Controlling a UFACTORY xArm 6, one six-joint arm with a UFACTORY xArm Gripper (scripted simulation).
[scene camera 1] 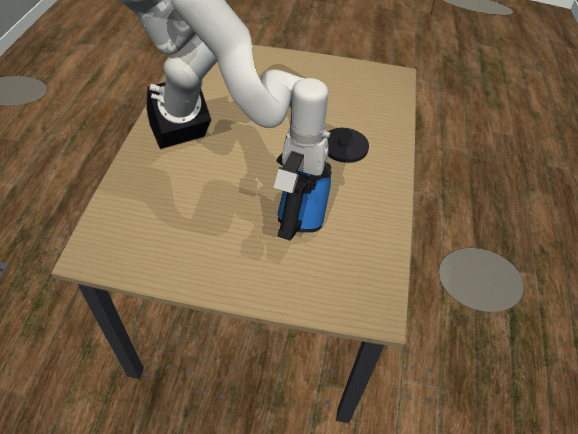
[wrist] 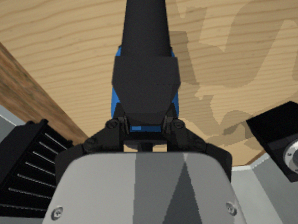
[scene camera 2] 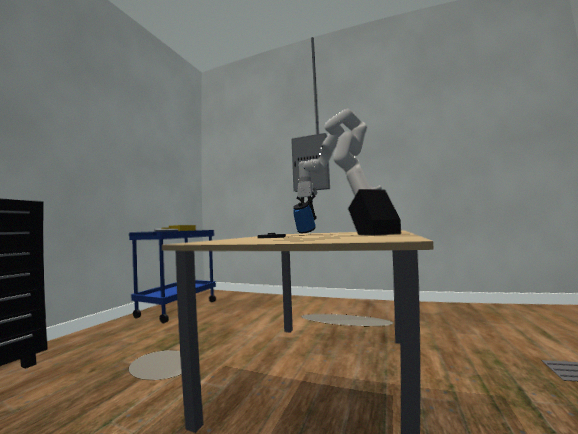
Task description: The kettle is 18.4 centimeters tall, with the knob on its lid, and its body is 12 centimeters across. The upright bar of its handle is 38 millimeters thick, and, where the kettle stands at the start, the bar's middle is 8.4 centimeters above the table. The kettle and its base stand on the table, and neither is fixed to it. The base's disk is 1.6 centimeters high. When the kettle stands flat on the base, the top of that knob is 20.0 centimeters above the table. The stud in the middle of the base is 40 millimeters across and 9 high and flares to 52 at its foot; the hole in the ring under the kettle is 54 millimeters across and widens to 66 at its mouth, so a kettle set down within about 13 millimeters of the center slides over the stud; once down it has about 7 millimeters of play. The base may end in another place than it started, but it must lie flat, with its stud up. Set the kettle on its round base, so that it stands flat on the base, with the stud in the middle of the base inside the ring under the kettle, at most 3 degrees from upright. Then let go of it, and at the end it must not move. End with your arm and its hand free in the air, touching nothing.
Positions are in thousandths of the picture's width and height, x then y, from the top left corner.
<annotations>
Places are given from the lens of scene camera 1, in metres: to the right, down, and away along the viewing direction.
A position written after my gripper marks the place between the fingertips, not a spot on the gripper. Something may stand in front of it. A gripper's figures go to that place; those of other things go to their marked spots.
my gripper (scene camera 1: 522, 432): 0.03, -0.07, 1.28
blue kettle (scene camera 1: 516, 490): 0.02, -0.01, 1.24
round black base (scene camera 1: 612, 338): 0.20, -0.22, 1.62
The marked spots on the blue kettle and the round black base are 0.47 m apart.
</annotations>
